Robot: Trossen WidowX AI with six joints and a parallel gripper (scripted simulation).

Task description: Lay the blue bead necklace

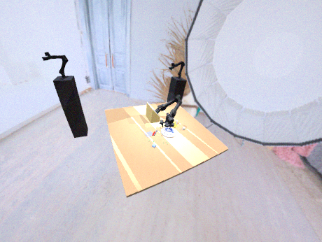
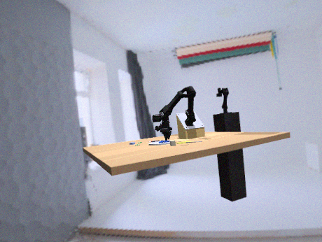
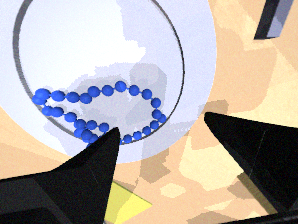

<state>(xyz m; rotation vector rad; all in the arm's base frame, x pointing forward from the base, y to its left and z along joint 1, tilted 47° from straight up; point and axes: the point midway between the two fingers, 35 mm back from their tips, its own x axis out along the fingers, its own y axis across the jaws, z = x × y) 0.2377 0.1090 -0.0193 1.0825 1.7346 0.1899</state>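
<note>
My gripper tip is now 6 cm short of the round bead board, 1 cm to the right of it and 1 cm above it. Round my gripper tip: yellow flat piece: 7 cm behind, 17 cm to the left, 2 cm below; then red-and-grey object: 4 cm ahead, 17 cm to the right, 1 cm below; then white cylinder: 6 cm ahead, 25 cm to the left.
</note>
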